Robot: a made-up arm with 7 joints.
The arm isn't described. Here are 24 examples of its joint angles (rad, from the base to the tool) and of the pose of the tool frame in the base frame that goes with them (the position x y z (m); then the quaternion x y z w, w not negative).
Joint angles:
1: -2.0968 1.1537 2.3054 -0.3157 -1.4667 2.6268 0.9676
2: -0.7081 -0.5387 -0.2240 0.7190 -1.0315 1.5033 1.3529
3: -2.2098 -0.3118 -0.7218 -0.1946 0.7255 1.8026 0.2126
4: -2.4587 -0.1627 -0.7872 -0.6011 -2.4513 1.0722 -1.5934
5: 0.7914 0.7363 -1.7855 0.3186 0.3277 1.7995 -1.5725
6: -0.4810 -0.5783 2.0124 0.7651 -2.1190 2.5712 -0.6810
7: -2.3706 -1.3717 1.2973 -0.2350 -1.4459 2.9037 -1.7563
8: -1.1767 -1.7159 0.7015 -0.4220 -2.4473 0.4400 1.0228
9: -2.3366 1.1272 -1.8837 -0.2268 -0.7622 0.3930 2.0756
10: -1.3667 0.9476 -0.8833 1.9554 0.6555 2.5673 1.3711
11: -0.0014 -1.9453 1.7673 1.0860 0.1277 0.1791 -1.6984
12: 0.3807 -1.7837 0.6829 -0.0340 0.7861 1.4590 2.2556
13: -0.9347 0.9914 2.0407 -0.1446 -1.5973 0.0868 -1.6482
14: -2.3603 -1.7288 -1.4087 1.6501 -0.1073 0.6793 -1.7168
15: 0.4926 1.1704 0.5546 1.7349 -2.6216 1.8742 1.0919
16: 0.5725 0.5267 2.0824 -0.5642 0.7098 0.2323 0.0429
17: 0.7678 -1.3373 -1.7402 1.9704 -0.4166 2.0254 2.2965
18: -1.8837 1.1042 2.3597 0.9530 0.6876 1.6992 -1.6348
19: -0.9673 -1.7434 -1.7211 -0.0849 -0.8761 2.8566 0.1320
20: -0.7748 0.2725 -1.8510 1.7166 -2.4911 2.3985 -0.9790
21: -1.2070 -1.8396 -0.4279 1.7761 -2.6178 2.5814 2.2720
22: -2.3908 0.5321 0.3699 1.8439 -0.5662 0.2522 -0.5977
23: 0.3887 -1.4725 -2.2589 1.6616 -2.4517 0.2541 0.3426
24: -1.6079 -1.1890 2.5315 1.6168 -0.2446 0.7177 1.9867
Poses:
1: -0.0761 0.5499 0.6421 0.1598 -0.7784 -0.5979 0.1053
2: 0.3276 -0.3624 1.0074 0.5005 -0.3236 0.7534 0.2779
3: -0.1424 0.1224 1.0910 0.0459 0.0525 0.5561 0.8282
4: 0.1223 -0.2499 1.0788 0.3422 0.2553 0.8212 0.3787
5: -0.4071 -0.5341 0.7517 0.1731 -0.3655 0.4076 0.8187
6: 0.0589 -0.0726 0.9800 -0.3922 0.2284 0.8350 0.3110
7: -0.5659 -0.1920 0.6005 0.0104 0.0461 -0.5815 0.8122
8: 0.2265 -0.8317 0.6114 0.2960 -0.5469 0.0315 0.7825
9: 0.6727 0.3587 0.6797 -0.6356 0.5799 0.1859 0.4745
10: -0.4432 0.0564 0.4383 -0.5881 0.0052 0.8052 0.0758
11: 0.5172 0.3999 0.1283 -0.1760 -0.4620 -0.3161 0.8097
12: 0.7293 0.0262 0.0573 0.0495 0.7717 0.3240 0.5451
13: -0.6488 0.3648 0.8424 0.1740 0.2616 0.3915 0.8649
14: -0.7098 0.1544 0.3549 -0.5260 0.4040 0.3445 0.6644
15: -0.2956 0.2179 0.5665 -0.0865 0.5067 0.7530 0.4108
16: -0.1015 -0.3341 1.1938 0.2987 -0.5972 -0.0136 0.7443
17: 0.5299 -0.1565 0.6370 0.5514 -0.4451 0.7019 0.0718
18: 0.4462 0.4366 0.5027 0.3139 0.6830 0.5738 0.3252
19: 0.4054 -0.4028 0.2896 0.5222 0.8080 0.2323 0.1432
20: -0.3065 -0.3322 0.6272 0.7628 0.4569 -0.3098 0.3367
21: 0.0525 -0.1607 -0.0603 -0.6567 0.4542 0.3994 0.4504
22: -0.2057 -0.2756 0.8743 0.6859 -0.5876 -0.3002 0.3068
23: 0.5120 -0.4999 0.6400 -0.3425 0.1001 -0.5857 0.7278
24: 0.3374 -0.2878 0.8608 -0.5106 0.4386 0.1022 0.7324
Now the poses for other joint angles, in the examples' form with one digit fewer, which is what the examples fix.
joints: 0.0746 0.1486 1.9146 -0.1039 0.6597 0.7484 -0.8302
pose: 0.012 -0.079 1.215 0.136 -0.401 -0.576 0.699
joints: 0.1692 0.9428 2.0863 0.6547 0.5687 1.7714 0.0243
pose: -0.542 0.097 0.804 -0.034 -0.543 -0.242 0.803
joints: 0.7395 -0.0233 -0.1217 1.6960 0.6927 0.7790 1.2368
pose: 0.568 0.034 0.558 -0.806 0.417 0.067 0.415
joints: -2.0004 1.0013 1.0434 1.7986 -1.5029 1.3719 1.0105
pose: 0.521 0.087 0.636 0.535 0.060 0.313 0.782
